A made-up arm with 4 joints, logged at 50 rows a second.
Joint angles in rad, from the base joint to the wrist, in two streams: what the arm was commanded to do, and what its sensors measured. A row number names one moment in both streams.
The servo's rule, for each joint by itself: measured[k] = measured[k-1] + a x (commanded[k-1-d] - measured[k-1]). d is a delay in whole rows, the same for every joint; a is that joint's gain. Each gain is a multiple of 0.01, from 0.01 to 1. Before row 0 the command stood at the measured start. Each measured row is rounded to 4 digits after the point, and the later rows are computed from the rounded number. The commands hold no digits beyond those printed.
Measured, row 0:
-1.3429, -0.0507, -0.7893, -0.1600
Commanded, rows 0 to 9:
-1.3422, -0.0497, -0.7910, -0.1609
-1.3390, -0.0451, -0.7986, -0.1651
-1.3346, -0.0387, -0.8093, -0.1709
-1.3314, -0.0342, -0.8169, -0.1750
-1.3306, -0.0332, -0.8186, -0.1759
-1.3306, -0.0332, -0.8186, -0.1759
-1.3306, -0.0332, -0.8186, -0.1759
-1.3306, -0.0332, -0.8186, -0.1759
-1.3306, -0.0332, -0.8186, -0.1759
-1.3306, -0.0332, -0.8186, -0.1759
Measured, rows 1 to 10:
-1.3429, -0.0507, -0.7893, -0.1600
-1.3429, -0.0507, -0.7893, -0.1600
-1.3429, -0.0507, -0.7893, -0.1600
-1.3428, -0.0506, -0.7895, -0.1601
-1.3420, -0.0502, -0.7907, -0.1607
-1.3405, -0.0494, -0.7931, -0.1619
-1.3387, -0.0483, -0.7962, -0.1635
-1.3371, -0.0472, -0.7991, -0.1650
-1.3358, -0.0462, -0.8016, -0.1663
-1.3348, -0.0453, -0.8038, -0.1675
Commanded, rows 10 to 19:
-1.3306, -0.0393, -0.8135, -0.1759
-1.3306, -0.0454, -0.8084, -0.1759
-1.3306, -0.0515, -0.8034, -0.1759
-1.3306, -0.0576, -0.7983, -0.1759
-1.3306, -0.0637, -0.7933, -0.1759
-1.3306, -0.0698, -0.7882, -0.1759
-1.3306, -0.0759, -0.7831, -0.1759
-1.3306, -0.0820, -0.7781, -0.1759
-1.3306, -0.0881, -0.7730, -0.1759
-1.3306, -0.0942, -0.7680, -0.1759
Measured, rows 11 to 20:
-1.3340, -0.0445, -0.8057, -0.1685
-1.3333, -0.0437, -0.8074, -0.1694
-1.3328, -0.0430, -0.8089, -0.1702
-1.3324, -0.0427, -0.8095, -0.1709
-1.3320, -0.0429, -0.8094, -0.1715
-1.3317, -0.0435, -0.8086, -0.1720
-1.3315, -0.0445, -0.8073, -0.1725
-1.3313, -0.0458, -0.8055, -0.1729
-1.3312, -0.0475, -0.8033, -0.1733
-1.3311, -0.0495, -0.8007, -0.1736

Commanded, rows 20 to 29:
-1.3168, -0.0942, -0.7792, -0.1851
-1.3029, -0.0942, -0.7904, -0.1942
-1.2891, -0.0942, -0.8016, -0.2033
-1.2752, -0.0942, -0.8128, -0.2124
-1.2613, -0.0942, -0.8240, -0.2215
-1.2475, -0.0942, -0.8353, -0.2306
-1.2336, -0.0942, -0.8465, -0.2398
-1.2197, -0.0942, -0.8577, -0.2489
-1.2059, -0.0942, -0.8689, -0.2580
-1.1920, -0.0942, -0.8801, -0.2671
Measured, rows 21 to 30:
-1.3310, -0.0518, -0.7978, -0.1739
-1.3309, -0.0543, -0.7946, -0.1741
-1.3308, -0.0571, -0.7911, -0.1743
-1.3280, -0.0597, -0.7896, -0.1756
-1.3230, -0.0621, -0.7897, -0.1778
-1.3162, -0.0643, -0.7912, -0.1809
-1.3080, -0.0664, -0.7940, -0.1847
-1.2987, -0.0683, -0.7979, -0.1891
-1.2885, -0.0701, -0.8028, -0.1941
-1.2775, -0.0718, -0.8085, -0.1996

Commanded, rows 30 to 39:
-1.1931, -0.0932, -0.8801, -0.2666
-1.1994, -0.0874, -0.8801, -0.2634
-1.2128, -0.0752, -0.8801, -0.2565
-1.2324, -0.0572, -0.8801, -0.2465
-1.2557, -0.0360, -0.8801, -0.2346
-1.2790, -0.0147, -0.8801, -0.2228
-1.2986, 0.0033, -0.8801, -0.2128
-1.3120, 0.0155, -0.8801, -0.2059
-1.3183, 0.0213, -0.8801, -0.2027
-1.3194, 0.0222, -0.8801, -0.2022
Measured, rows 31 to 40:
-1.2659, -0.0734, -0.8149, -0.2055
-1.2539, -0.0749, -0.8219, -0.2118
-1.2415, -0.0763, -0.8295, -0.2184
-1.2318, -0.0775, -0.8361, -0.2242
-1.2253, -0.0782, -0.8418, -0.2289
-1.2228, -0.0780, -0.8468, -0.2322
-1.2247, -0.0765, -0.8511, -0.2339
-1.2309, -0.0737, -0.8549, -0.2340
-1.2405, -0.0696, -0.8582, -0.2327
-1.2521, -0.0645, -0.8610, -0.2303

